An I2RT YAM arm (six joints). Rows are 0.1 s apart.
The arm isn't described. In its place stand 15 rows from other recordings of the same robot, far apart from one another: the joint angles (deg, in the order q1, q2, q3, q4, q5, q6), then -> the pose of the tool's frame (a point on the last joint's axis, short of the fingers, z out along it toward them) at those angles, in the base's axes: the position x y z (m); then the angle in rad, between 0 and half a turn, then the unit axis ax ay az.
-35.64, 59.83, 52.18, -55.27, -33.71, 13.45 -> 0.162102, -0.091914, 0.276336, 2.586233, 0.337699, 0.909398, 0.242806
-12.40, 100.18, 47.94, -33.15, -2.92, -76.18 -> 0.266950, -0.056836, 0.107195, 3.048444, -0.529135, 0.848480, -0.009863
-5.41, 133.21, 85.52, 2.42, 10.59, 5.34 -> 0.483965, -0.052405, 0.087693, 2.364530, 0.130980, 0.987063, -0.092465
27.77, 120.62, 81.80, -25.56, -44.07, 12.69 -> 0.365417, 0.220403, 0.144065, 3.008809, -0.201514, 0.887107, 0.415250
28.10, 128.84, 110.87, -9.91, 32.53, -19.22 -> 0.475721, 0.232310, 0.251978, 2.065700, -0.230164, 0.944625, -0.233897
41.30, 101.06, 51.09, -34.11, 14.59, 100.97 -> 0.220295, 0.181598, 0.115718, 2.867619, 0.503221, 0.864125, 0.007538
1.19, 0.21, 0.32, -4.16, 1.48, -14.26 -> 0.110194, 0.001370, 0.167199, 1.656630, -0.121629, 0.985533, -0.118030
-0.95, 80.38, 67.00, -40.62, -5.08, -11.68 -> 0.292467, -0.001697, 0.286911, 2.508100, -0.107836, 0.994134, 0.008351
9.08, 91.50, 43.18, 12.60, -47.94, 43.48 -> 0.305974, 0.075666, 0.177200, 2.710924, 0.064920, 0.851244, 0.520739
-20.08, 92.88, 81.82, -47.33, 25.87, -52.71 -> 0.314750, -0.131596, 0.298753, 2.969625, -0.205686, 0.920543, -0.332104
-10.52, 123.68, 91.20, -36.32, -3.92, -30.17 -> 0.437869, -0.078837, 0.150132, 2.771356, -0.176850, 0.983686, -0.032960
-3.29, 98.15, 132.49, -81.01, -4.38, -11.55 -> 0.300672, -0.014560, 0.482933, 2.382699, -0.087153, 0.996105, -0.013377
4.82, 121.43, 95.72, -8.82, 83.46, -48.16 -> 0.470055, 0.004144, 0.242298, 2.930771, -0.017482, 0.733439, -0.679530
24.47, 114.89, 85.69, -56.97, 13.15, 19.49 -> 0.350595, 0.150656, 0.177407, 2.994225, -0.039419, 0.994796, -0.093951
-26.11, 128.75, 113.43, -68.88, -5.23, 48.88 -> 0.404115, -0.194447, 0.203636, 3.060468, 0.605947, 0.793623, 0.054691
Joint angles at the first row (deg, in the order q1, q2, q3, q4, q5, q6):
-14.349, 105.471, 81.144, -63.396, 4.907, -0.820
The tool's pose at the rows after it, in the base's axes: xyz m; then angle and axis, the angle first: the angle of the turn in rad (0 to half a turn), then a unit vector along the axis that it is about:
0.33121, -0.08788, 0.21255, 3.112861, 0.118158, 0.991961, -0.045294
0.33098, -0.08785, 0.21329, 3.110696, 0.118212, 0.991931, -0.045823
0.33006, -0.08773, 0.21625, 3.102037, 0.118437, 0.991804, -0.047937
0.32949, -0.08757, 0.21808, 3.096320, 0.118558, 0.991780, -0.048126
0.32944, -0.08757, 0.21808, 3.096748, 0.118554, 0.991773, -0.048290
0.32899, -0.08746, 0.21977, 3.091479, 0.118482, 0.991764, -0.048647
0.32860, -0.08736, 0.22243, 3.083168, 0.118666, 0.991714, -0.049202
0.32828, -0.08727, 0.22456, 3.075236, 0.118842, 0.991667, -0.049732
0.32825, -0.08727, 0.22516, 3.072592, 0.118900, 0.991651, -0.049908
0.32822, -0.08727, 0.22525, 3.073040, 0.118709, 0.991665, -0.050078
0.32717, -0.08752, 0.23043, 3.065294, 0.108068, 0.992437, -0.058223
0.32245, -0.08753, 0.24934, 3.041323, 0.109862, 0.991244, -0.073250
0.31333, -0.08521, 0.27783, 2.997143, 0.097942, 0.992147, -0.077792
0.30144, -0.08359, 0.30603, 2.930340, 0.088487, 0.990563, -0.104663
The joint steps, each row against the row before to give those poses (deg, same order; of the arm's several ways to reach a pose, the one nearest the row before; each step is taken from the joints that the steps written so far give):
0.000, -0.044, 0.000, 0.000, 0.022, -0.043
0.000, -0.132, -0.001, 0.000, 0.044, 0.000
0.000, -0.523, 0.002, -0.001, 0.174, -0.001
0.000, -0.328, 0.000, 0.001, -0.022, 0.000
0.000, -0.001, -0.002, -0.021, 0.022, 0.001
-0.001, -0.284, 0.023, -0.001, 0.000, -0.023
0.000, -0.372, 0.130, -0.022, 0.000, 0.000
0.002, -0.327, 0.066, 0.067, 0.000, 0.001
-0.002, -0.087, 0.024, 0.042, 0.000, -0.001
0.001, 0.000, 0.021, -0.043, 0.022, -0.021
0.000, -0.613, 0.393, -0.372, 0.809, -1.290
-0.043, -2.031, 1.748, -2.163, 1.508, 0.001
-0.001, -3.237, 2.534, -3.082, 0.022, -1.553
-0.001, -3.913, 1.683, -1.158, 2.251, -1.639

